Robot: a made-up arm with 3 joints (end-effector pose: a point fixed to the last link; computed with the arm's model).
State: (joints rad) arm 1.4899 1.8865 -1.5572
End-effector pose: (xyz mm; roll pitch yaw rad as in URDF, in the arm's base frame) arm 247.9 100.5 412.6 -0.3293 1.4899 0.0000
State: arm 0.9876 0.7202 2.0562
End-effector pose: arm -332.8 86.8 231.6 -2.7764 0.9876 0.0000
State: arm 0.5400 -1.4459 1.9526
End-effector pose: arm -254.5 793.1 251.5 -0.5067 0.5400 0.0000
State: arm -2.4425 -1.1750 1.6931
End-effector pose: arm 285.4 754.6 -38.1 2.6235 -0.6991 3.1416
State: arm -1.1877 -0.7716 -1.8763
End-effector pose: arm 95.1 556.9 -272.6 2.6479 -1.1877 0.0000
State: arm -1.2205 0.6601 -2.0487
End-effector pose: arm 16.4 93.3 -236.1 1.3886 -1.2205 0.0000
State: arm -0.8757 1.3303 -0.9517
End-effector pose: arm -247.4 66.3 -95.4 -0.3786 -0.8757 0.0000
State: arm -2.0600 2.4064 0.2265
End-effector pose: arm -162.8 165.0 -337.4 0.5087 -1.0816 3.1416
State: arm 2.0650 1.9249 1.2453
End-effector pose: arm 343.2 23.9 247.5 -0.0286 1.0766 3.1416
